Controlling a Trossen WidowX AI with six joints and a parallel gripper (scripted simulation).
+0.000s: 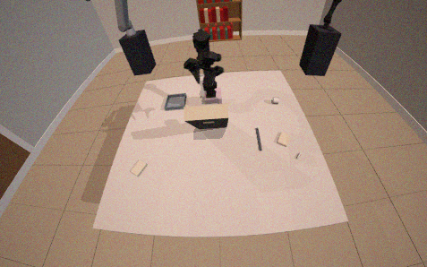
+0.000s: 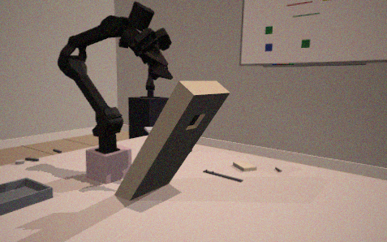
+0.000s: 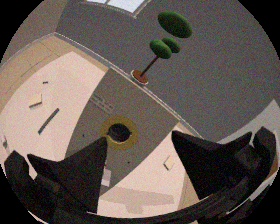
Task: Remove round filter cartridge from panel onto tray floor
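My gripper tip is now 30 mm past the round filter cartridge and 170 mm above it. Also, from my gripper tip: grey tray 340 mm behind, 310 mm to the right, 380 mm below.
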